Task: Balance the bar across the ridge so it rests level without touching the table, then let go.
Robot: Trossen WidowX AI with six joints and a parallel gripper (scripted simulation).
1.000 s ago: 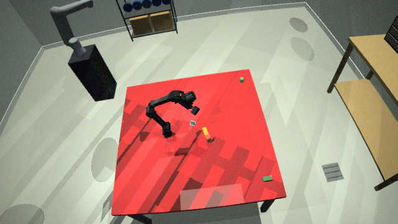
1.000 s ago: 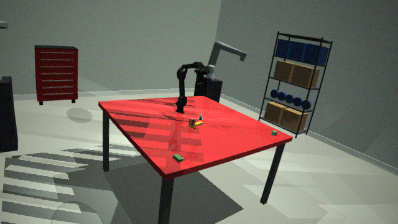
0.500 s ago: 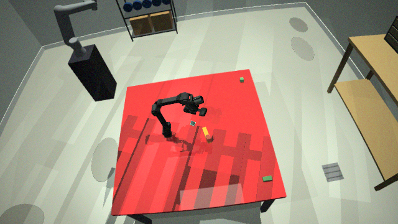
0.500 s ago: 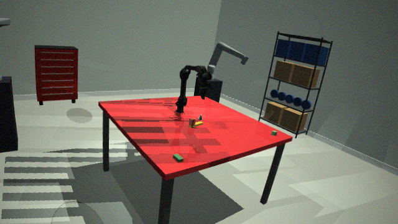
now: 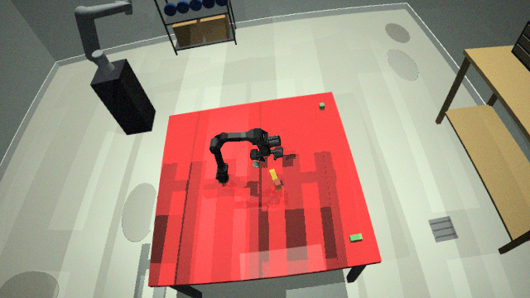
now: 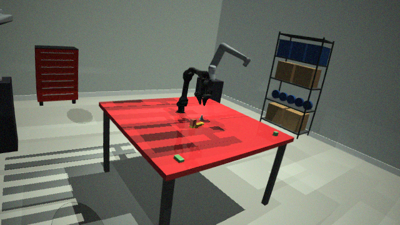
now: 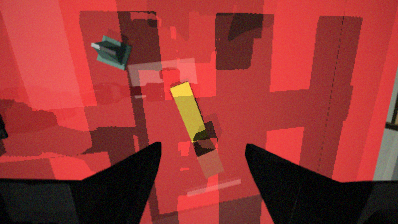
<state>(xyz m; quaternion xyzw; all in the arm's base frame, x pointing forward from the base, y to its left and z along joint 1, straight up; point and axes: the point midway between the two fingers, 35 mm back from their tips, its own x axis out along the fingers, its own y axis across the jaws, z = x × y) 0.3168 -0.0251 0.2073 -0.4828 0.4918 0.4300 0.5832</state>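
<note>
The teal ridge piece lies 15 cm below my gripper tip, 10 cm to the left of it and 10 cm behind it.
</note>
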